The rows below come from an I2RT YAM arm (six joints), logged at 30 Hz.
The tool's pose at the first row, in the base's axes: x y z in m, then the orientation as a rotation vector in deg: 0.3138, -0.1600, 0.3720, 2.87, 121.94, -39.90
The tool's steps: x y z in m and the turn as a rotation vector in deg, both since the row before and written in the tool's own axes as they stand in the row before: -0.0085, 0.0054, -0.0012, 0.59, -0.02, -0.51; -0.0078, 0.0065, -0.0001, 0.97, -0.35, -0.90; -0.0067, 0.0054, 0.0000, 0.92, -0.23, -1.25; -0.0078, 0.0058, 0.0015, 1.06, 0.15, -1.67; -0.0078, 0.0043, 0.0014, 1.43, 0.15, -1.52; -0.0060, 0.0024, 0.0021, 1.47, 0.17, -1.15
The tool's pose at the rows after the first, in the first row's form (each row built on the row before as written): 0.3197, -0.1531, 0.3765, 2.64, 121.80, -40.83; 0.3263, -0.1459, 0.3793, 2.08, 121.27, -42.35; 0.3320, -0.1399, 0.3817, 1.17, 120.91, -44.03; 0.3396, -0.1340, 0.3838, 0.04, 120.90, -46.16; 0.3467, -0.1292, 0.3865, -0.74, 120.69, -48.59; 0.3527, -0.1268, 0.3885, -1.10, 120.39, -50.85
